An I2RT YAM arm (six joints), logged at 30 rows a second.
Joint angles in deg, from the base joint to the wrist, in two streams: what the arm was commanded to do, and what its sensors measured. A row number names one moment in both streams.
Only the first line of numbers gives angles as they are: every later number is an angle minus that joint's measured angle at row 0.
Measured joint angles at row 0:
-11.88, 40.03, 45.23, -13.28, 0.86, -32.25
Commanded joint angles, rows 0 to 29:
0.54, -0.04, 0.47, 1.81, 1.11, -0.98
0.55, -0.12, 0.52, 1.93, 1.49, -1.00
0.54, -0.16, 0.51, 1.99, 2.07, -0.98
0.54, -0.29, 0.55, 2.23, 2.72, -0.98
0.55, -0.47, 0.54, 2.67, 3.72, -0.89
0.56, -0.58, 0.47, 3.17, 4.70, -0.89
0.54, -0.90, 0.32, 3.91, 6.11, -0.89
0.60, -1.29, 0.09, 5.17, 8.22, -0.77
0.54, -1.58, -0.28, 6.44, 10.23, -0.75
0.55, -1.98, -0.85, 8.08, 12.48, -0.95
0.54, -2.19, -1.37, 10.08, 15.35, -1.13
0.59, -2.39, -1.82, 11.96, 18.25, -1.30
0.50, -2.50, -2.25, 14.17, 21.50, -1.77
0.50, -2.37, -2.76, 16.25, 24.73, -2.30
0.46, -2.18, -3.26, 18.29, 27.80, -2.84
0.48, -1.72, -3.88, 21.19, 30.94, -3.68
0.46, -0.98, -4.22, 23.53, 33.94, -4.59
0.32, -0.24, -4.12, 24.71, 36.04, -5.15
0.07, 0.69, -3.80, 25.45, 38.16, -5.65
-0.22, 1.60, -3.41, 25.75, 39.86, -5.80
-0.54, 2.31, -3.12, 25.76, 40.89, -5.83
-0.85, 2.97, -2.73, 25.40, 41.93, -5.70
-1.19, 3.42, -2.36, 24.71, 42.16, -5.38
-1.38, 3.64, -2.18, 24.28, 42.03, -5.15
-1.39, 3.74, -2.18, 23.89, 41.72, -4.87
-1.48, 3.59, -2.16, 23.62, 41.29, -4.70
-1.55, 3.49, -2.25, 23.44, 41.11, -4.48
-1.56, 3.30, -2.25, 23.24, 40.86, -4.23
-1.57, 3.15, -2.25, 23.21, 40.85, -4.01
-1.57, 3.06, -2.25, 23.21, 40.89, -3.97
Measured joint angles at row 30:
-1.31, 3.80, -3.32, 21.53, 39.00, -4.42
